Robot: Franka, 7 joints.
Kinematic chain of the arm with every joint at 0, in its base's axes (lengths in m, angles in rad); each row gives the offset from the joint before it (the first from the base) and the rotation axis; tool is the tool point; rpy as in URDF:
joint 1: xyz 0 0 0.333 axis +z
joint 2: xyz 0 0 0 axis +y
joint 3: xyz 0 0 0.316 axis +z
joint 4: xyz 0.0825 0 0 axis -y
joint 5: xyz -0.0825 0 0.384 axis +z
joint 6: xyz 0 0 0 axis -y
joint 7: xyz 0.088 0 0 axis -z
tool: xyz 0 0 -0.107 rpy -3.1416 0 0
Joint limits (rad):
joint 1: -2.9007..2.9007
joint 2: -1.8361..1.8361
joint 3: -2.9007..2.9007
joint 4: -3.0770..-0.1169
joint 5: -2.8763..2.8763
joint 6: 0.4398..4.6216
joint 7: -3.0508..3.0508
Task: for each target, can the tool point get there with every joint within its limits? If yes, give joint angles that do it. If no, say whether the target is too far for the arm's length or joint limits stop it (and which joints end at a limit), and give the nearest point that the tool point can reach.
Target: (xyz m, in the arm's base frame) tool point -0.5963 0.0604 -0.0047
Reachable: yes | joints 2.1249 1.4255 0.8714 -1.8159 -0.2262 2.7752 -1.9503
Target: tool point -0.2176 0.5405 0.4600
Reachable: yes | joints -0.1953 -0.0214 2.1539 -2.1115 0.2888 2.5884 0.3780
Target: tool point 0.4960 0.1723 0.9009
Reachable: yes | joints -0.3473 0.0689 0.7643 -0.9844 -0.1969 1.8388 0.2096
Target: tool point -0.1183 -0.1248 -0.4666
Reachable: no: joint limits stop it (at a limit: joint 2) | nearest point -0.1320 -0.1392 -0.3528 | short by 0.115 m
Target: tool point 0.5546 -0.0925 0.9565
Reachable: yes | joints -0.5203 0.9122 2.2317 -0.7090 -0.1478 3.2478 0.0127
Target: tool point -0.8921 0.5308 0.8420
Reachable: no: too far | nearest point -0.6620 0.3939 0.7107 | short by 0.298 m
